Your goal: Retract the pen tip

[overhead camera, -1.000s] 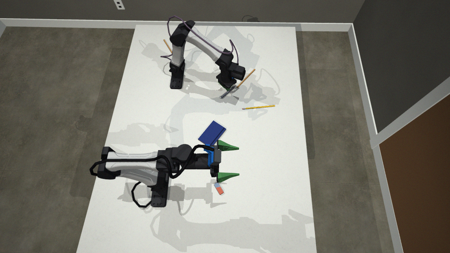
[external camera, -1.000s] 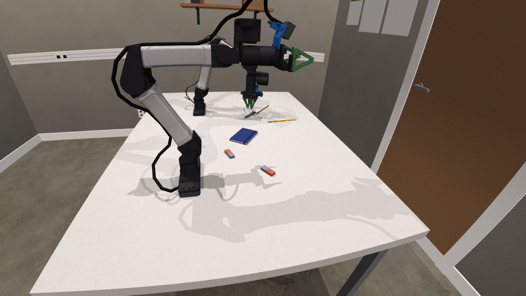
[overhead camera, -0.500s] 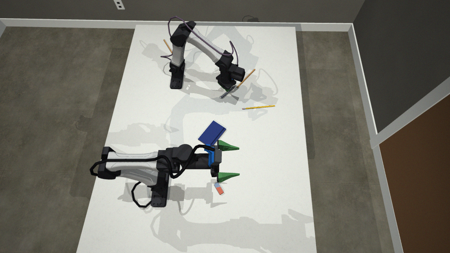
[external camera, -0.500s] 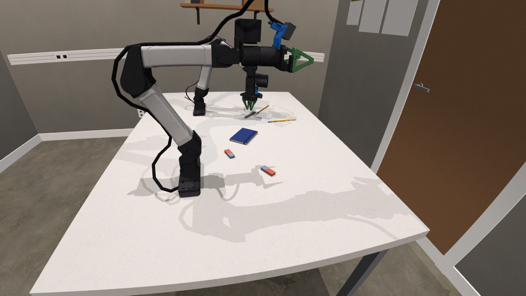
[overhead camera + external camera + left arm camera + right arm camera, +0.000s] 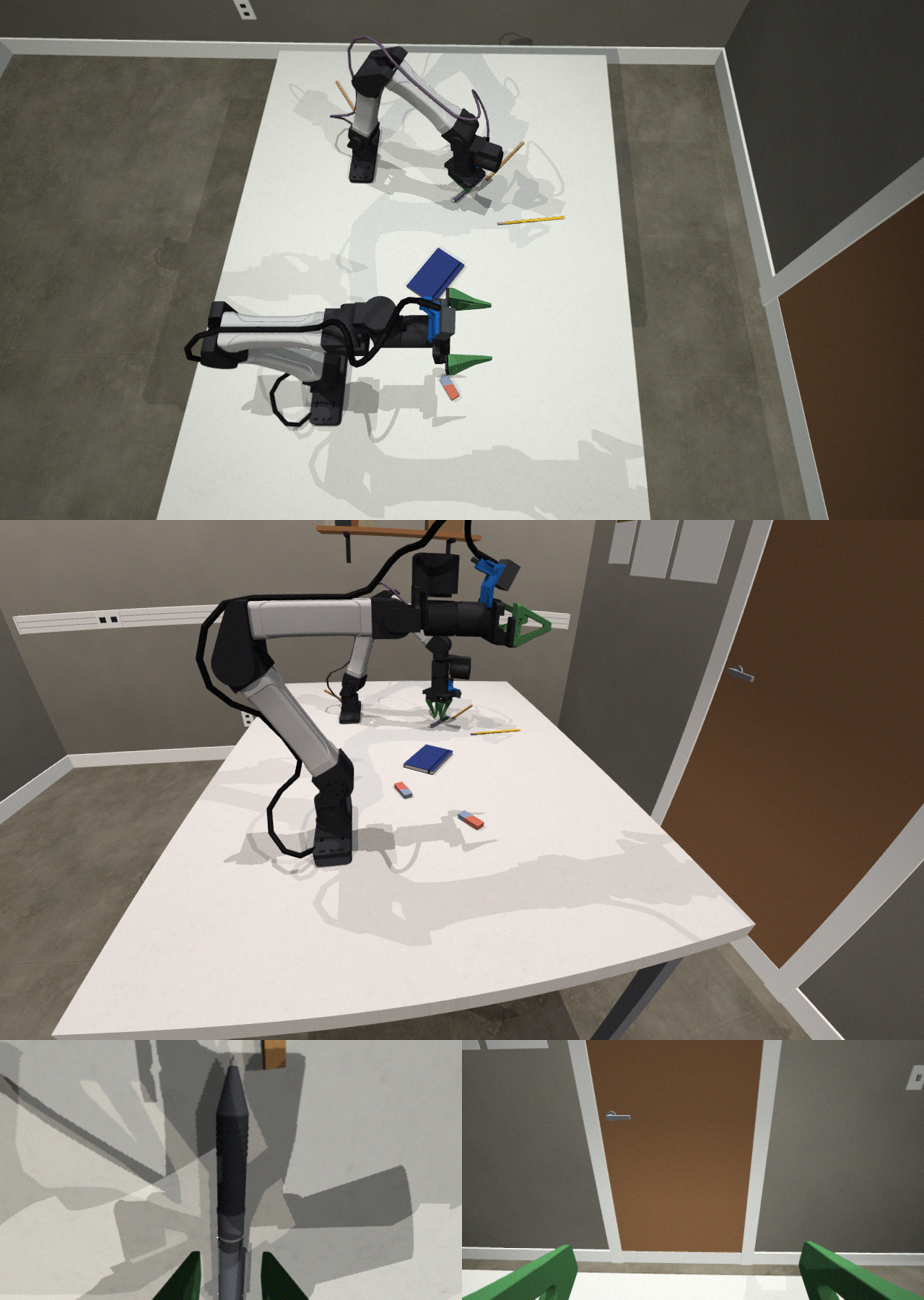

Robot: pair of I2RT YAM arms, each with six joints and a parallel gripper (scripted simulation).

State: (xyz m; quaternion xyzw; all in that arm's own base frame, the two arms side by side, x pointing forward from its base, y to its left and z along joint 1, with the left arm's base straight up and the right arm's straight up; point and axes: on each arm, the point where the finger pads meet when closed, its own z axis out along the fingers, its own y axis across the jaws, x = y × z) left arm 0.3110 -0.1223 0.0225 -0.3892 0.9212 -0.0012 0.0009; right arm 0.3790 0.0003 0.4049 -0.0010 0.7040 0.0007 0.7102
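Note:
Right now the dark grey ballpoint pen is 1 cm ahead of my left hand, 1 cm to the left of it and 2 cm below it. The rest, counted from my left hand: blue notebook (7 cm behind, 27 cm to the right, 2 cm below); yellow pencil (19 cm ahead, 9 cm to the right, 2 cm below).

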